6 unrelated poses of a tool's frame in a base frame.
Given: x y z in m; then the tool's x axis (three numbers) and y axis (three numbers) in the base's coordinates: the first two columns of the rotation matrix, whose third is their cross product.
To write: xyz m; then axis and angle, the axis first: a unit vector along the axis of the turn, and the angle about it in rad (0 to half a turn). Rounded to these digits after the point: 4 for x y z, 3 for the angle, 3 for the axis.
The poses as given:
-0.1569 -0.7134 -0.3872 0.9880 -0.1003 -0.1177 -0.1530 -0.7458 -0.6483
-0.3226 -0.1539 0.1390 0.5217 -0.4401 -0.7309 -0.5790 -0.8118 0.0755
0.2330 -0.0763 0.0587 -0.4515 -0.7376 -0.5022 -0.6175 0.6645 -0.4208
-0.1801 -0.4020 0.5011 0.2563 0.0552 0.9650 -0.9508 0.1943 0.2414
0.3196 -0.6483 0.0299 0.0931 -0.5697 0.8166 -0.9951 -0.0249 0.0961
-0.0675 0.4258 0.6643 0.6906 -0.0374 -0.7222 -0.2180 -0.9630 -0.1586
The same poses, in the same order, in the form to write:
-0.1569 -0.7134 -0.3872 -0.997 0.072 0.040 2.427
-0.3226 -0.1539 0.1390 -0.871 0.295 0.393 2.964
0.2330 -0.0763 0.0587 -0.425 0.900 -0.094 2.452
-0.1801 -0.4020 0.5011 0.626 -0.584 0.516 1.796
0.3196 -0.6483 0.0299 0.694 -0.644 0.322 2.420
-0.0675 0.4258 0.6643 -0.918 0.070 0.390 2.908

